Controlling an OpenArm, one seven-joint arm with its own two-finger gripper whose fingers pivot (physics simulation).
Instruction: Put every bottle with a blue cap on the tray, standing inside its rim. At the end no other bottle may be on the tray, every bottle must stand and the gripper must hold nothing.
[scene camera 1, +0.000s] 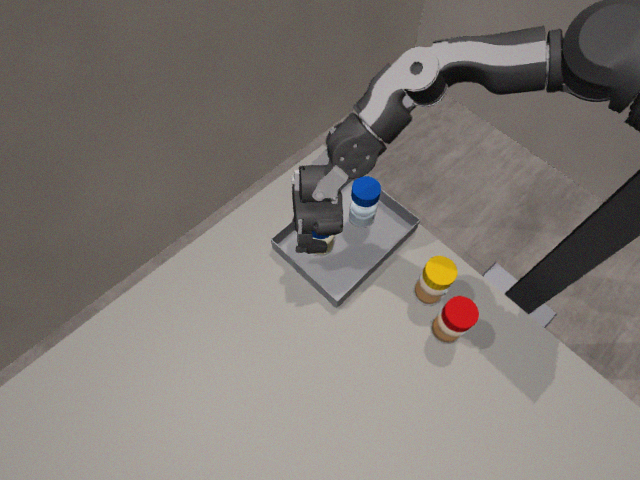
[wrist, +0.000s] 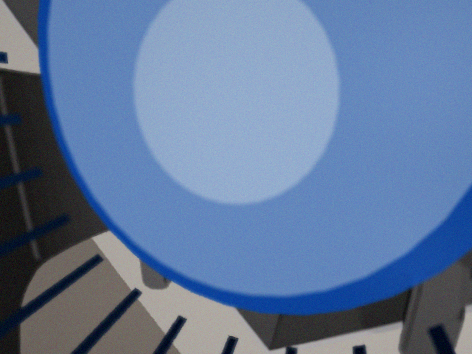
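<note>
My gripper (scene camera 1: 316, 246) is shut on a blue-capped bottle with pale yellow contents (scene camera 1: 325, 243) (wrist: 240, 225), over the left part of the grey tray (scene camera 1: 356, 281). The bottle looks upright; its cap fills much of the wrist view, and the fingers hide part of it in the scene view. I cannot tell whether its base touches the tray. Another blue-capped bottle, with clear and white sides (scene camera 1: 364, 198), stands inside the tray towards the back, right of the gripper.
A yellow-capped bottle (scene camera 1: 437, 277) and a red-capped bottle (scene camera 1: 455, 317) stand close together on the table (scene camera 1: 232, 372), right of the tray and outside its rim. The arm reaches in from the upper right, above the tray's back edge. A dark post crosses the right side.
</note>
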